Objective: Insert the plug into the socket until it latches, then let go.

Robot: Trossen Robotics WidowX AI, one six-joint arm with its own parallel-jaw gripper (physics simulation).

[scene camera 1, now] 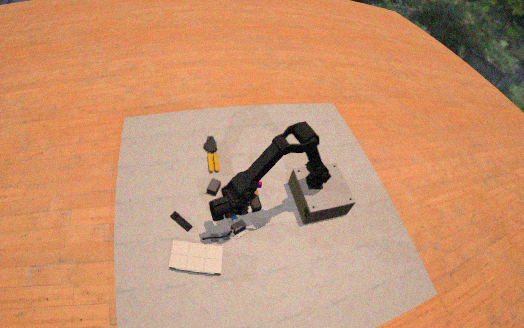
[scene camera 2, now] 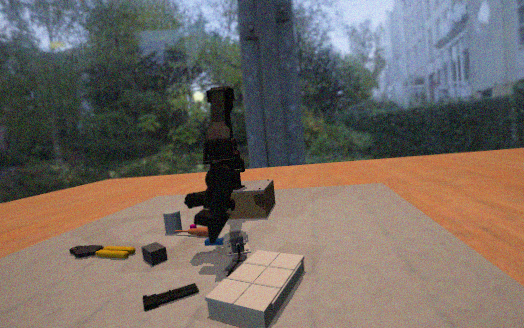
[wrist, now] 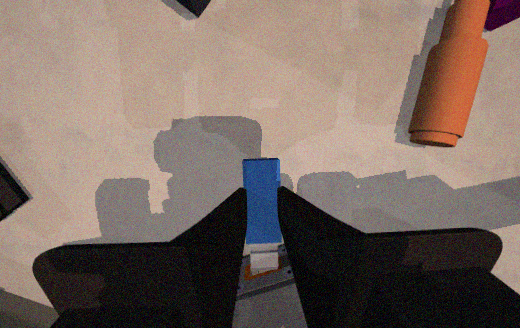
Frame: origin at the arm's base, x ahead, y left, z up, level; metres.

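Where they show: gripper, fingertip midpoint: (scene camera 1: pixel 232 213) (scene camera 2: pixel 213 241) (wrist: pixel 261 194); arm's base, link origin: (scene camera 1: pixel 314 182) (scene camera 2: pixel 234 187).
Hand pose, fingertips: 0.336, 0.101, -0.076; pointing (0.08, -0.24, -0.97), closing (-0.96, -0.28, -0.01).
Each offset is from my fingertips to the top centre of the thing, as dx, dy, dz. "spot": to the spot under its first point.
The plug @[-0.004, +0.013, +0.006] (scene camera 1: pixel 234 218) (scene camera 2: pixel 214 241) (wrist: pixel 262 215) has a blue body and a pale rectangular tip. My gripper (scene camera 2: pixel 214 238) (wrist: pixel 261 194) is shut on its blue body, low over the mat. The socket @[-0.018, +0.061, +0.016] (scene camera 1: pixel 238 226) (scene camera 2: pixel 238 242) (wrist: pixel 275 283) is a small grey block with an orange-rimmed opening. In the wrist view the plug's tip overlaps the orange rim and covers part of the opening. Whether the tip is inside or in front of it cannot be told. The fingers hide the socket's sides in the wrist view, and the arm hides the fingertips in scene camera 1.
A white tiled box @[+0.140, +0.191, +0.007] (scene camera 1: pixel 195 256) (scene camera 2: pixel 255 280) and black bar @[+0.206, +0.031, -0.013] (scene camera 1: pixel 181 221) (scene camera 2: pixel 170 296) lie near the socket. Behind are a dark block @[+0.075, -0.133, +0.007] (scene camera 1: pixel 213 186) (scene camera 2: pixel 154 254), yellow-handled pliers @[spot: +0.075, -0.274, -0.010] (scene camera 1: pixel 213 161) (scene camera 2: pixel 114 253), an orange-handled tool @[-0.097, -0.131, +0.004] (scene camera 2: pixel 197 231) (wrist: pixel 450 80) and grey cylinder @[-0.121, -0.235, +0.042] (scene camera 2: pixel 172 223).
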